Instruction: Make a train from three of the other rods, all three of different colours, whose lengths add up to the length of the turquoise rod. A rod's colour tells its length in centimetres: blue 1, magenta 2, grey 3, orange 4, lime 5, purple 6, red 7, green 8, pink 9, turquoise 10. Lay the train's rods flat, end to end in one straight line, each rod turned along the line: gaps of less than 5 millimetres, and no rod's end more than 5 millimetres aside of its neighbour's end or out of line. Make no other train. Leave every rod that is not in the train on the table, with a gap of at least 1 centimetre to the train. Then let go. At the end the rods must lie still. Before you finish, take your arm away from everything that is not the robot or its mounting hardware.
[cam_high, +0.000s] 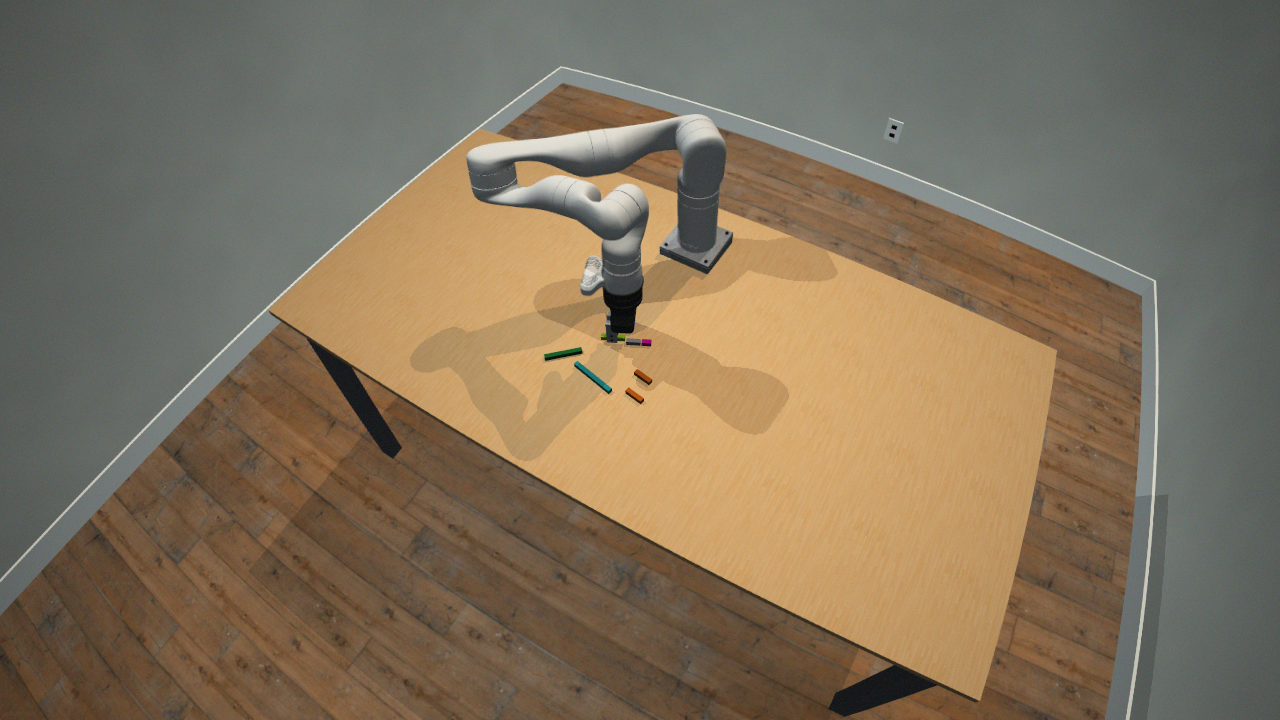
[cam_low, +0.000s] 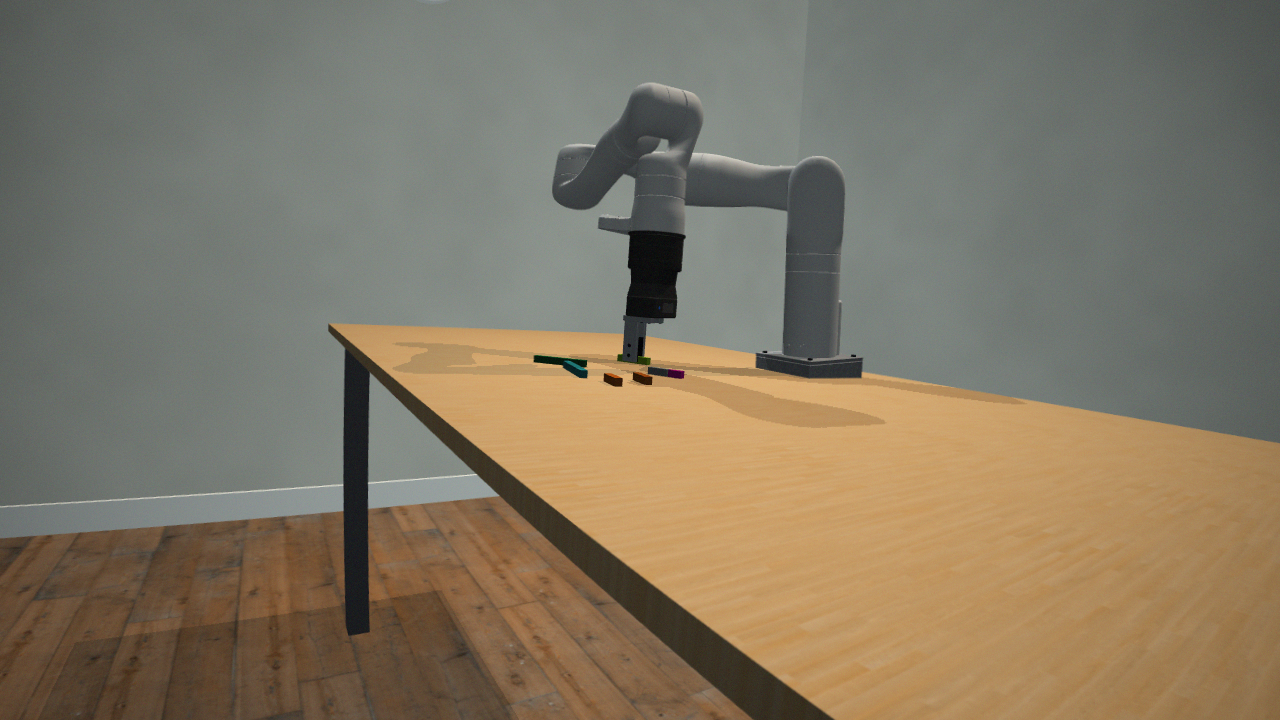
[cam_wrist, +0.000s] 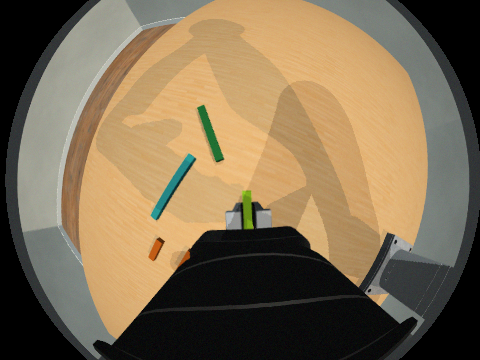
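My gripper is now 2 cm above the lime rod. Round my hand: grey rod (4 cm to the left, 3 cm below, 2 cm behind); then turquoise rod (10 cm ahead, 3 cm below, 1 cm to the left); then magenta rod (6 cm to the left, 3 cm below, 3 cm behind).
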